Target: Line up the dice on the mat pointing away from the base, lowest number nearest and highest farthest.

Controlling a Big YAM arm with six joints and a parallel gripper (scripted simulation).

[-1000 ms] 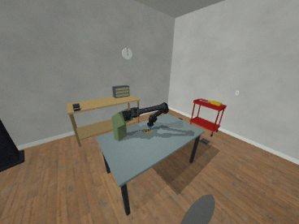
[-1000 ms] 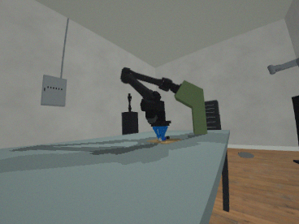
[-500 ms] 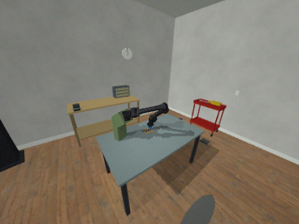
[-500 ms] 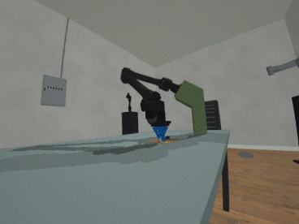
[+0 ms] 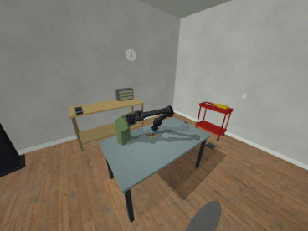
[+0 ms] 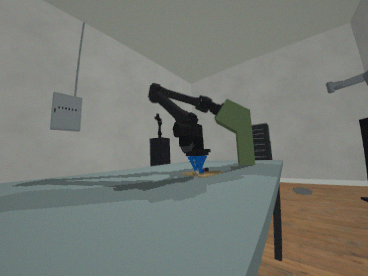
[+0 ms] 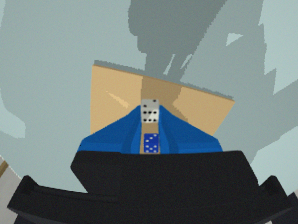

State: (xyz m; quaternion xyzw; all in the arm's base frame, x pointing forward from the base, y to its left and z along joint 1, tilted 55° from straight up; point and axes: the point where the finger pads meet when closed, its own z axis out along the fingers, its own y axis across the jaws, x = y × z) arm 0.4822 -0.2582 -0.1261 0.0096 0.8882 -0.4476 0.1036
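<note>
My gripper is now right at the white die. From my hand the other things lie so: blue die (4 cm behind, 1 cm below); black die (9 cm behind, 1 cm to the left, 1 cm below); tan mat (4 cm behind, 2 cm below).
</note>
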